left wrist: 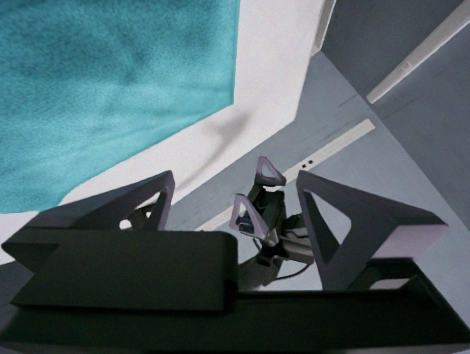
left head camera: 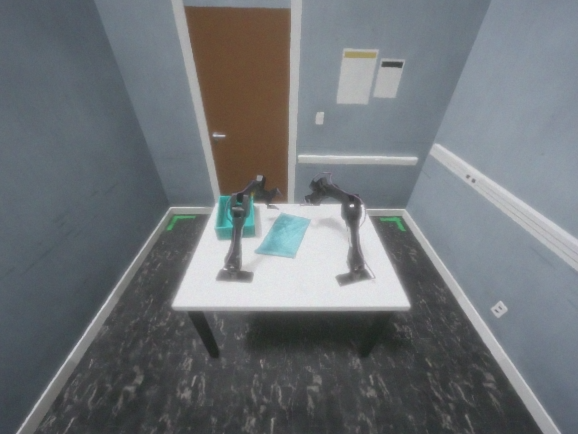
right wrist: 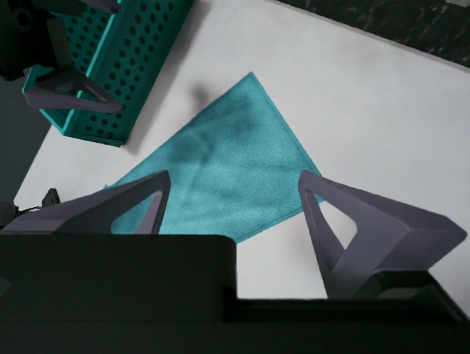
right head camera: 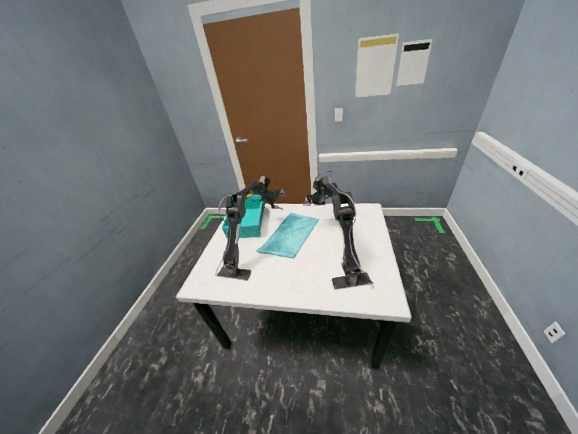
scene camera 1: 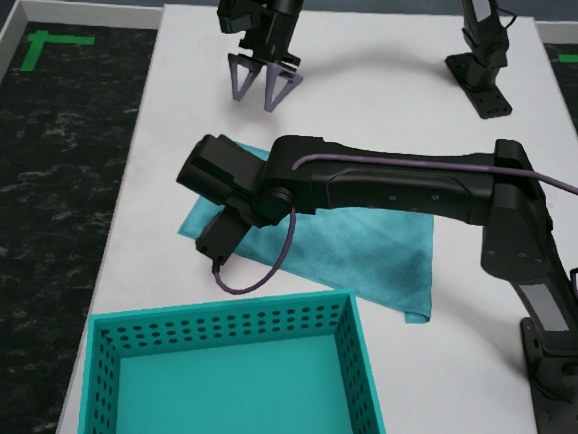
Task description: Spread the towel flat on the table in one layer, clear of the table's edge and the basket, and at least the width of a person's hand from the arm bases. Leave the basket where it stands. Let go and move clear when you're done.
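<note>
The turquoise towel [left head camera: 285,235] [right head camera: 290,234] [scene camera 1: 370,250] [left wrist: 125,75] [right wrist: 225,160] lies mostly flat between the arms with faint creases. In scene camera 1, a small flap is turned at its lower right corner, and the left arm hides part of it. The teal basket [left head camera: 225,232] [right head camera: 250,228] [scene camera 1: 225,320] [right wrist: 150,35] stands left of it in the head views, with a gap between. My left gripper [left head camera: 277,199] [right head camera: 282,200] [left wrist: 235,176] is open and empty above the table; its fingers are hidden in scene camera 1. My right gripper [scene camera 1: 252,104] [right wrist: 234,177] is open and empty, raised beyond the towel's edge.
The left arm base [left head camera: 235,276] and right arm base [left head camera: 354,278] stand on the white table [left head camera: 295,295] nearer the front edge than the towel. The left arm reaches over the towel in scene camera 1. The table's far edge lies beyond the towel and basket in the head views.
</note>
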